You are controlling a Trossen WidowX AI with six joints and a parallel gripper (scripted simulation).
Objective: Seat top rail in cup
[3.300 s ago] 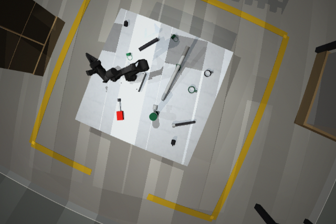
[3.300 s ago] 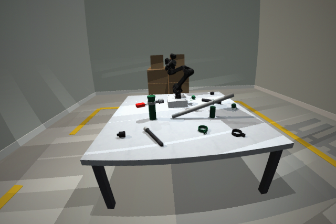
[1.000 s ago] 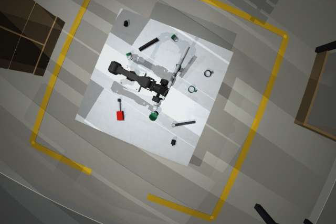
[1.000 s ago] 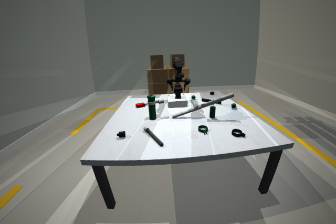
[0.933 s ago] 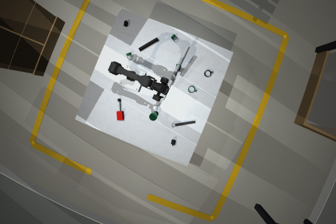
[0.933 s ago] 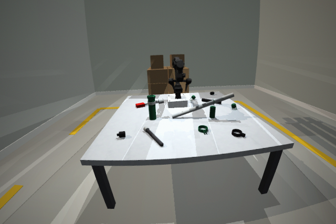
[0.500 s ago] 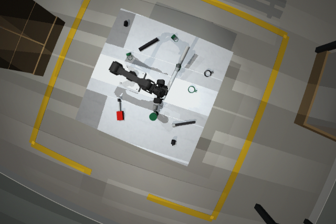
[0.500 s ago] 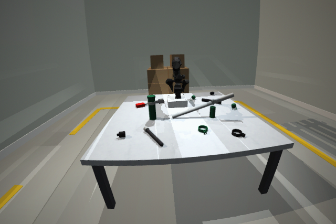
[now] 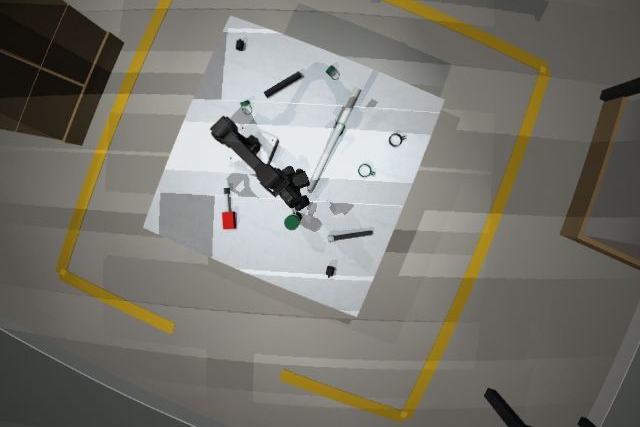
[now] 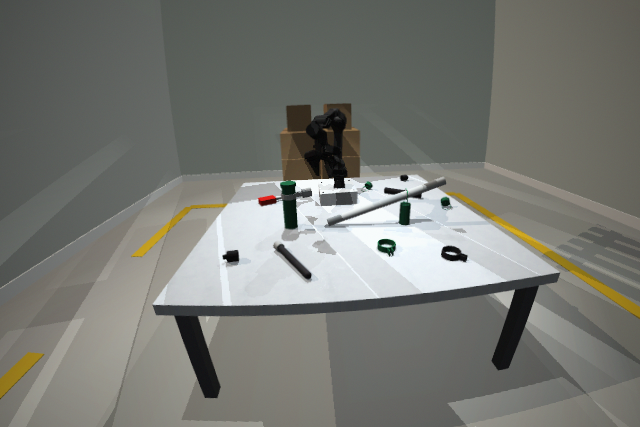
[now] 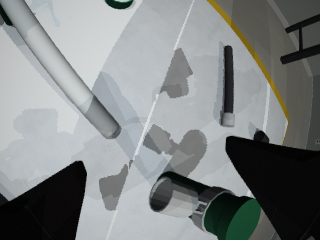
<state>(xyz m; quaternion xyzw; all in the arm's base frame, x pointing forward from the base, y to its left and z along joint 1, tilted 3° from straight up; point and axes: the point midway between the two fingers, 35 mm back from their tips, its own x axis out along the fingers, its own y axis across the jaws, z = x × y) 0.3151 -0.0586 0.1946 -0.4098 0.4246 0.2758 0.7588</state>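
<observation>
The white rail-end cup is 9 cm to the right of my gripper tip and 7 cm below it. Also, from my gripper tip: small green post 1 cm behind, 36 cm to the left, 12 cm below.
</observation>
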